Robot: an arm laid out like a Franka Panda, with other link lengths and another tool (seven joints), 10 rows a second.
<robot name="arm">
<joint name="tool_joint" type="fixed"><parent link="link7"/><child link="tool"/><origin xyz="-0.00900 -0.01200 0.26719" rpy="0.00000 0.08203 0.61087"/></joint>
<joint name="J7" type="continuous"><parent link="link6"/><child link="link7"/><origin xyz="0.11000 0.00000 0.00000" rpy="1.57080 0.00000 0.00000"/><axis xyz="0 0 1"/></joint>
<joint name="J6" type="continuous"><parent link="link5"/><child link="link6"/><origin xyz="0.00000 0.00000 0.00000" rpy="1.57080 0.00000 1.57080"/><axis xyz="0 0 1"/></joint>
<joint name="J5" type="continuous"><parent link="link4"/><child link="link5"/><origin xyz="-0.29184 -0.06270 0.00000" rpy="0.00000 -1.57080 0.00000"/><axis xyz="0 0 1"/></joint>
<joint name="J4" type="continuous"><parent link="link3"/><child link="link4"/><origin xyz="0.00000 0.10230 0.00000" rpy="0.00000 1.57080 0.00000"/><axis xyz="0 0 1"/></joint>
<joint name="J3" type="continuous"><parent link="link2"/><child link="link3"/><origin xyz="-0.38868 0.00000 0.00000" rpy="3.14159 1.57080 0.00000"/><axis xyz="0 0 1"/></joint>
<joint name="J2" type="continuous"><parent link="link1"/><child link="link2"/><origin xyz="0.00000 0.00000 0.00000" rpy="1.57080 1.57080 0.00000"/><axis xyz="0 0 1"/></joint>
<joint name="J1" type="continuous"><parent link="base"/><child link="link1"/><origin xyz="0.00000 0.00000 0.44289" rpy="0.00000 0.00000 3.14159"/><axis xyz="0 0 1"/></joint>
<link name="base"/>
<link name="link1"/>
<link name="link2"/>
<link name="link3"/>
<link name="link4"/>
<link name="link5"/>
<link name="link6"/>
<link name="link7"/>
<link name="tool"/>
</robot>
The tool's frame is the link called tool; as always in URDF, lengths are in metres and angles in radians. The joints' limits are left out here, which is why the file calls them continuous.
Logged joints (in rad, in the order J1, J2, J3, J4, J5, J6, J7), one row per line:
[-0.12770, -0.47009, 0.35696, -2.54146, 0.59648, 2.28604, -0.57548]
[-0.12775, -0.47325, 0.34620, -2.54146, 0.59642, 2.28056, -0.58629]
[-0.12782, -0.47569, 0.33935, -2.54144, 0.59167, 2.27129, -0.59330]
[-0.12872, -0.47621, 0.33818, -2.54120, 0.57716, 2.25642, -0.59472]
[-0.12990, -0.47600, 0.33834, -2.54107, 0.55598, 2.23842, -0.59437]
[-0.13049, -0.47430, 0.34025, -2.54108, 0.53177, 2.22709, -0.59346]
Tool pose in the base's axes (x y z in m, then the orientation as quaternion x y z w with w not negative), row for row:
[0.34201, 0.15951, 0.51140, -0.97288, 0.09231, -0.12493, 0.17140]
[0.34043, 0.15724, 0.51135, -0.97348, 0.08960, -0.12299, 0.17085]
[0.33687, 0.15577, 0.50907, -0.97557, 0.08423, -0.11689, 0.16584]
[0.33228, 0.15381, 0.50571, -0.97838, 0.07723, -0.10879, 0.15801]
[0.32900, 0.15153, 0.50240, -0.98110, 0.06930, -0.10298, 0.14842]
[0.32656, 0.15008, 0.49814, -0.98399, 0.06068, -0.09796, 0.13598]
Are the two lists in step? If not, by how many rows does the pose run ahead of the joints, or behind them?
The pose runs 1 row ahead of the joints: the pose in row i belongs to the joints in row i + 1.
